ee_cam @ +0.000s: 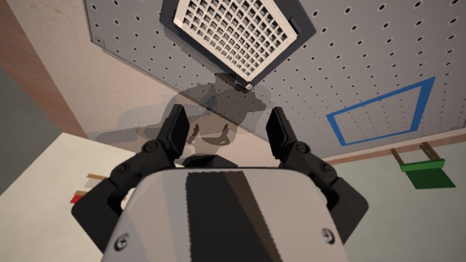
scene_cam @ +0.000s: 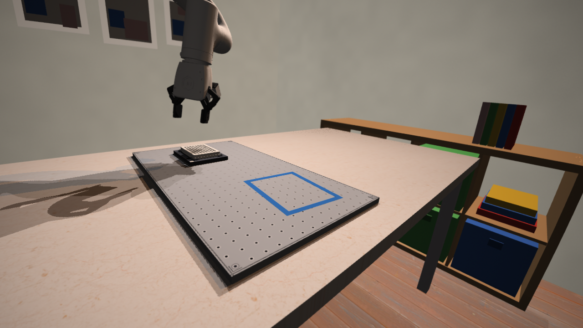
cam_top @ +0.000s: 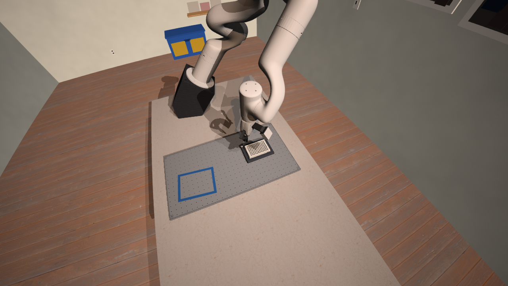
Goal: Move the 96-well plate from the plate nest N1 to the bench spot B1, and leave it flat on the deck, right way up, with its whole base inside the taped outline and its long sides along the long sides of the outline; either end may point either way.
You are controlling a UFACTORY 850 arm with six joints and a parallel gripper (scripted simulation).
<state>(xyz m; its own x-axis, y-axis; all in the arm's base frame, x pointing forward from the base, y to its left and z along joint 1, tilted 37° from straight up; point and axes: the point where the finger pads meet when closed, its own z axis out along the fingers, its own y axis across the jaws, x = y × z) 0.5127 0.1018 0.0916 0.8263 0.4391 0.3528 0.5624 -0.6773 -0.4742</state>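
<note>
Now: the white 96-well plate 3 cm ahead of my hand, 3 cm to the left of it and 11 cm below it. Also, from my hand: black plate nest N1: 3 cm ahead, 3 cm to the left, 13 cm below.
</note>
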